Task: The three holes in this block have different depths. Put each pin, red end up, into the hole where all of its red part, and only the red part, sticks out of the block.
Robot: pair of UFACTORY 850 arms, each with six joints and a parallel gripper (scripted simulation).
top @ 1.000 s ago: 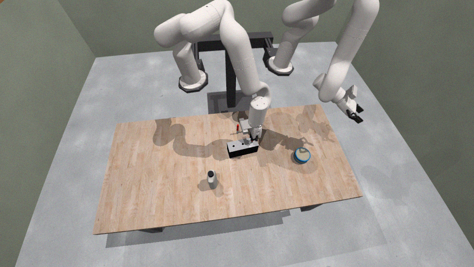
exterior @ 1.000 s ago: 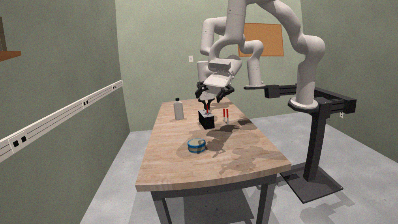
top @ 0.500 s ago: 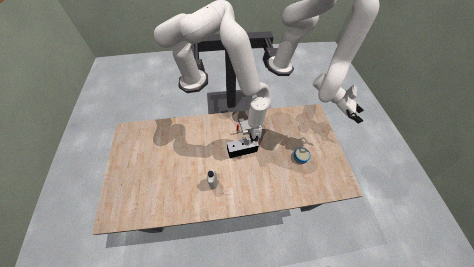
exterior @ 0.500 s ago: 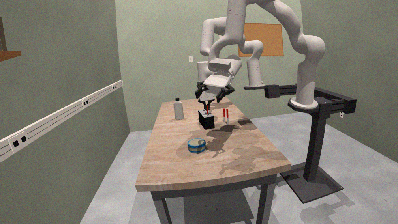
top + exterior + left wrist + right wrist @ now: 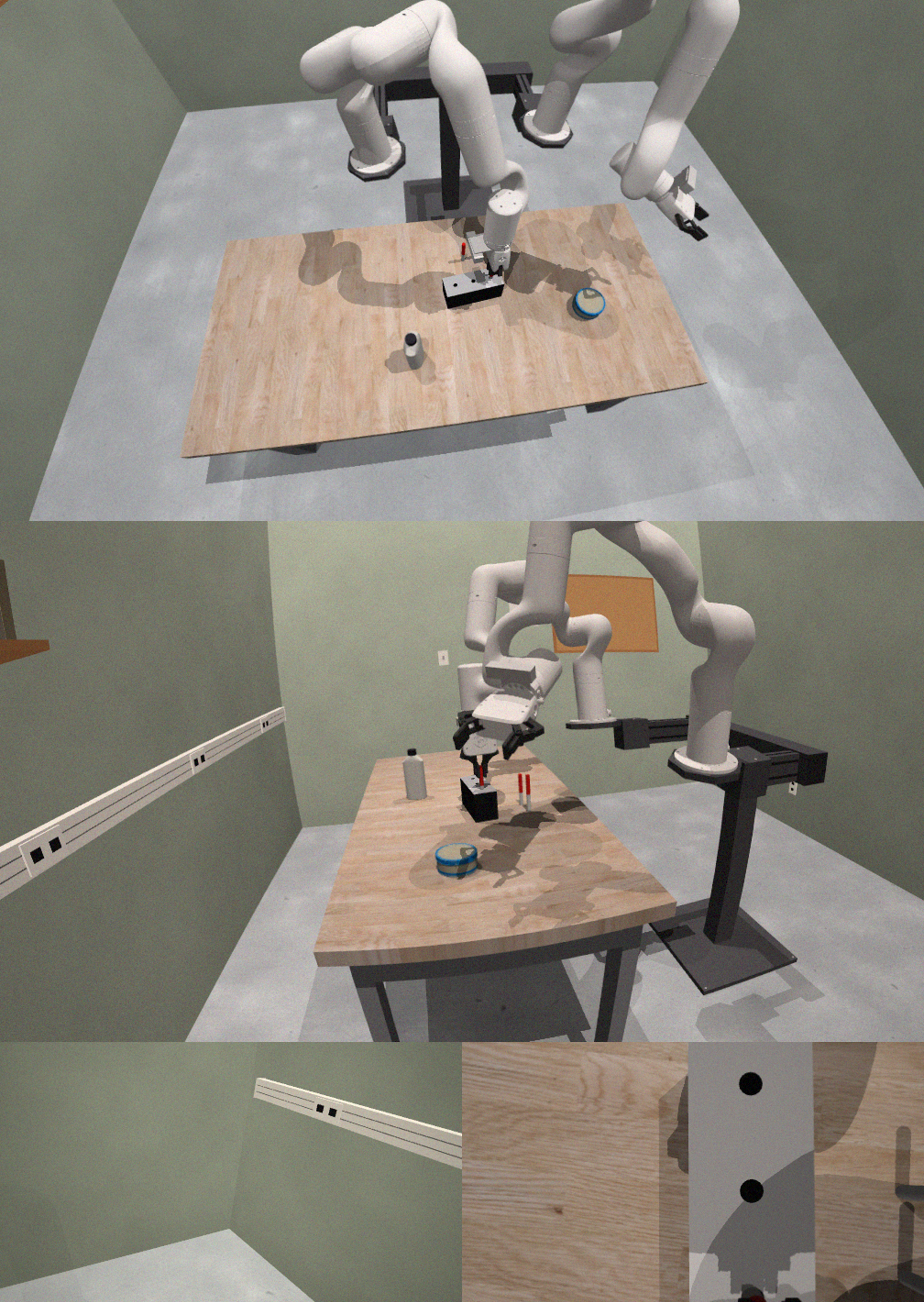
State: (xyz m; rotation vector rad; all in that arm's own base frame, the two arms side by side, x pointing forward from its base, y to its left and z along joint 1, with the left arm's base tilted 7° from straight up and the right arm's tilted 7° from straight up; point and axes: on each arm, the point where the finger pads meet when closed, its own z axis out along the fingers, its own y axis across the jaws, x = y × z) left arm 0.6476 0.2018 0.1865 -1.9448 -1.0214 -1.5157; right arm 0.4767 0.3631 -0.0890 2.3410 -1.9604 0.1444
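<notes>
My right gripper is now 10 cm above the black block and 6 cm to the left of it. The rest, counted from my right hand: round blue-rimmed tin (30 cm to the left, 15 cm ahead, 13 cm below); grey bottle (29 cm to the right, 17 cm ahead, 3 cm below).
</notes>
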